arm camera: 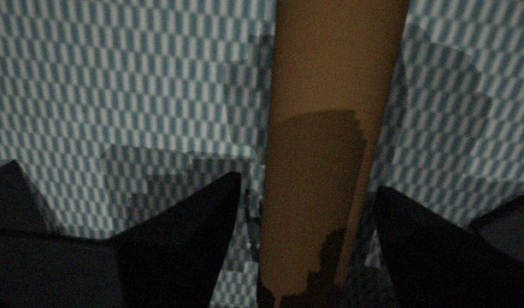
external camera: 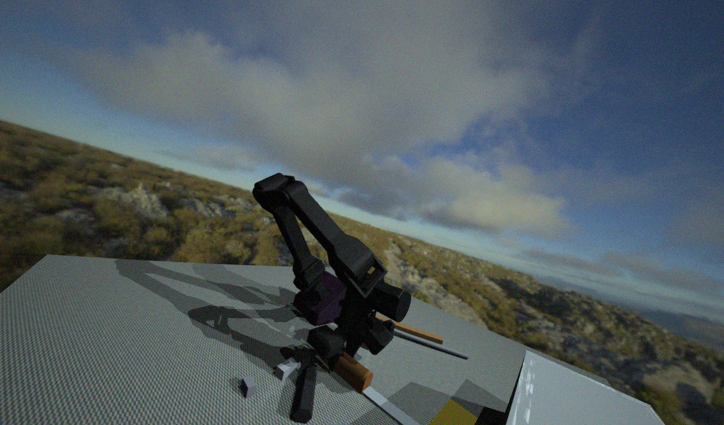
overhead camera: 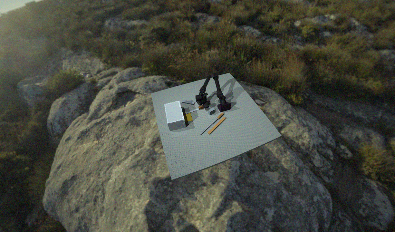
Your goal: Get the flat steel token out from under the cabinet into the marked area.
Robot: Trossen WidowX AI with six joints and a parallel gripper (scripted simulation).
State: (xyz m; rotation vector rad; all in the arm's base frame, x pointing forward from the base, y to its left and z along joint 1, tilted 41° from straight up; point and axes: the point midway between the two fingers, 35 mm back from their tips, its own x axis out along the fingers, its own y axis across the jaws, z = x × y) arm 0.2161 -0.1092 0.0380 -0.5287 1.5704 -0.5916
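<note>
My gripper tip is now 50 mm past the grey bar and 80 mm to the left of it. Also, from my gripper tip: grey block (40 mm behind, 130 mm to the left, 30 mm above); then small grey cube (40 mm behind, 180 mm to the right); then wooden stick (10 mm behind, 330 mm to the left).
</note>
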